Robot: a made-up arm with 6 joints.
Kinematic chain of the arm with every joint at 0, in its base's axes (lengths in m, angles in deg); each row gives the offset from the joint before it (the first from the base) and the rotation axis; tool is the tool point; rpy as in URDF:
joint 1: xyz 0 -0.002 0.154 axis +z
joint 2: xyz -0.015 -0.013 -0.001 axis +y
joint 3: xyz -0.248 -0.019 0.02 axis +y
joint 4: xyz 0.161 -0.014 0.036 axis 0.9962 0 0.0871
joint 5: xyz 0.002 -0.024 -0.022 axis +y
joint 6: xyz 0.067 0.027 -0.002 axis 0.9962 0 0.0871
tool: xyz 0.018 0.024 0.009 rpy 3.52 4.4 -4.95
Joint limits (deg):
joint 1: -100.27..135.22
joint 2: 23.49..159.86
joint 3: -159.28..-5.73
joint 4: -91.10..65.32
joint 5: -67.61..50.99
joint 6: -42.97..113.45
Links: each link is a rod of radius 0.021 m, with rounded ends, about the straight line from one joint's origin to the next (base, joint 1, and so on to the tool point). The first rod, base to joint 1, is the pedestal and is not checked.
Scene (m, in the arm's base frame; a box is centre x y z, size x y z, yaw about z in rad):
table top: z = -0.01
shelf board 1: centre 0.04 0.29 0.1 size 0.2 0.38 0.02 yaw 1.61
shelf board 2: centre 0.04 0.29 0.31 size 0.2 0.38 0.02 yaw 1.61
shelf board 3: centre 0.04 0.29 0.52 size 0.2 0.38 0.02 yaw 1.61
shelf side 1: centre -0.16 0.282 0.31 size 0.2 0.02 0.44 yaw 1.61
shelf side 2: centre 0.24 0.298 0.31 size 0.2 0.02 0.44 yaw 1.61
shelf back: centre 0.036 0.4 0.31 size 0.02 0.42 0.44 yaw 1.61
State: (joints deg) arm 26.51 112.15 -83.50 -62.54 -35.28 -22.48
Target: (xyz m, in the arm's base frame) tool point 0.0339 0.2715 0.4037
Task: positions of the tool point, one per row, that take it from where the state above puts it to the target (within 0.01 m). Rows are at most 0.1 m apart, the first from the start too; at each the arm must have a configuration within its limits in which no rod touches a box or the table.
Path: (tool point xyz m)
1: 0.2485 0.1336 0.3481
2: 0.1965 0.1274 0.4018
3: 0.1415 0.1063 0.4435
4: 0.0889 0.1239 0.4230
5: 0.0398 0.1215 0.4037
6: 0.0446 0.1703 0.4127
7: 0.0428 0.2210 0.4128
8: 0.0339 0.2715 0.4037

